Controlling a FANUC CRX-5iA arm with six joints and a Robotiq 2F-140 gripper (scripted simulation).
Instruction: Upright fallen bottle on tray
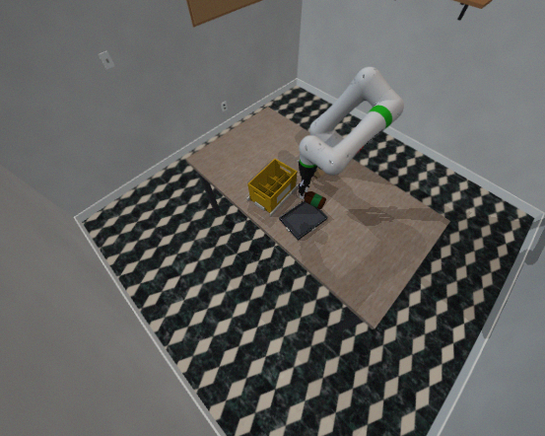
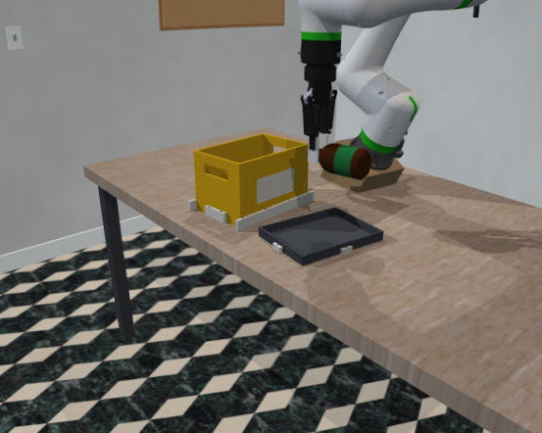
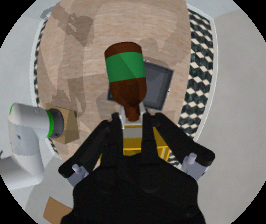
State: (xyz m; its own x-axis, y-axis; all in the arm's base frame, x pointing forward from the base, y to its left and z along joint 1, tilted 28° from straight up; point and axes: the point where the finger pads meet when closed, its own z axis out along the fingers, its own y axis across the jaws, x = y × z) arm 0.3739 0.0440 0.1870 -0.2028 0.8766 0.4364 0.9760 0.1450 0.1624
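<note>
My gripper is now 1 cm past the bottle, 5 cm to the right of it and 2 cm above it. The rest, counted from my hand: yellow crate: 2 cm ahead, 24 cm to the right, 14 cm below; then dark grey tray: 3 cm ahead, 5 cm to the left, 21 cm below.
</note>
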